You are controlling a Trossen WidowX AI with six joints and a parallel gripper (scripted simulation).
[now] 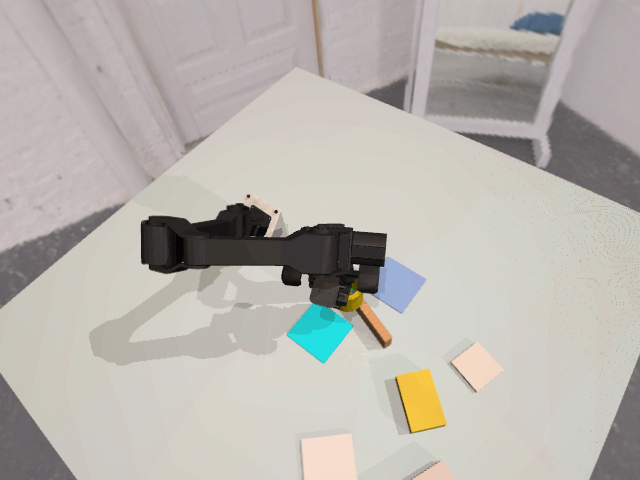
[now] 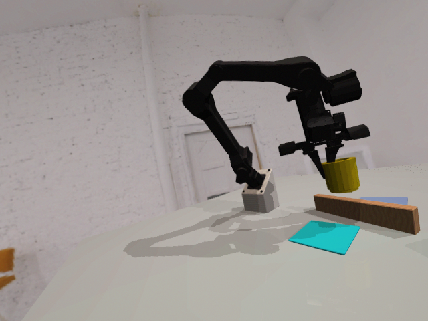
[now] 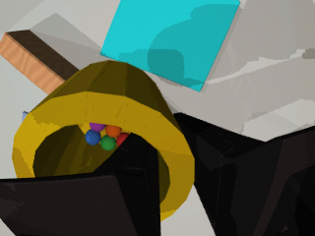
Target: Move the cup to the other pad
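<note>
Now: the cyan pad 12 cm below my gripper tip and 6 cm to the right of it. Round my gripper tip: wooden bar: 10 cm below, 4 cm to the left, 3 cm ahead; then blue-grey pad: 14 cm to the left, 12 cm below, 7 cm ahead; then yellow cup: 2 cm ahead, 1 cm to the left.
</note>
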